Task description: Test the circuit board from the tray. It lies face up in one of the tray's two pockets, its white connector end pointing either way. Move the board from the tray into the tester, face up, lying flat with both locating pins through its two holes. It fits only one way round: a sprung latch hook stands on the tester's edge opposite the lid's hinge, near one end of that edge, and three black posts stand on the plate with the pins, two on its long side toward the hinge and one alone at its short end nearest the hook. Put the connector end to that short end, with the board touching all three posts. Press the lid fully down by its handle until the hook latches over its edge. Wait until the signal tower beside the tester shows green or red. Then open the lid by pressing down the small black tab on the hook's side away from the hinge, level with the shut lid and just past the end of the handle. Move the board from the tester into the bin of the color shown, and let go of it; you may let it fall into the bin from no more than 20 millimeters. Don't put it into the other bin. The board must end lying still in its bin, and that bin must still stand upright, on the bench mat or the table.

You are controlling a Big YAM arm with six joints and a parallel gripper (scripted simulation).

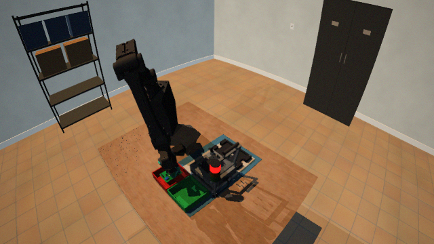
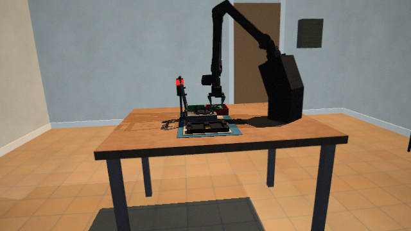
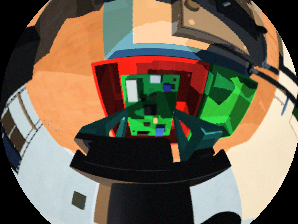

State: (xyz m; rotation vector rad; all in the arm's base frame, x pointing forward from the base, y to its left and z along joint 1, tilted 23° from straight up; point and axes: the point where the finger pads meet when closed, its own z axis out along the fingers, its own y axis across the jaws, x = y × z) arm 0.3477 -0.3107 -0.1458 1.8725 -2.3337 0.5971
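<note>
My gripper is now 3 cm above the red bin. The rest, counted from my hand: green bin 14 cm ahead, 4 cm to the right, 3 cm below; tester lid 26 cm ahead, 14 cm to the left, 14 cm above; green circuit board right at my hand.
</note>
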